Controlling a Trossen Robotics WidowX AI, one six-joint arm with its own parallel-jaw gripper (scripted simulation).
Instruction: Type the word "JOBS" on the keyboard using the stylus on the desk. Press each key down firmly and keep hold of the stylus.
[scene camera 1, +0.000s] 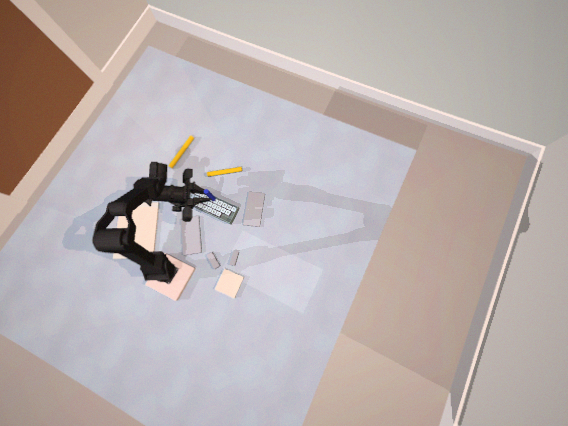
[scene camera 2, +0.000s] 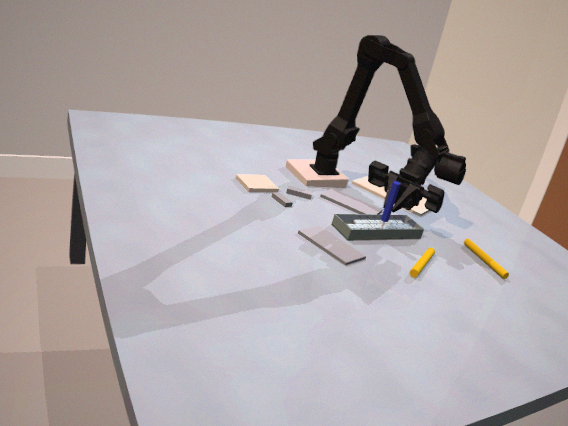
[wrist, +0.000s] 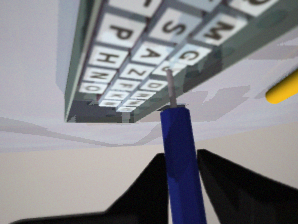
Scene:
my gripper: scene camera 1; scene camera 2 388, 209; wrist
same spot on my gripper: (wrist: 228, 185) = (scene camera 1: 200, 193)

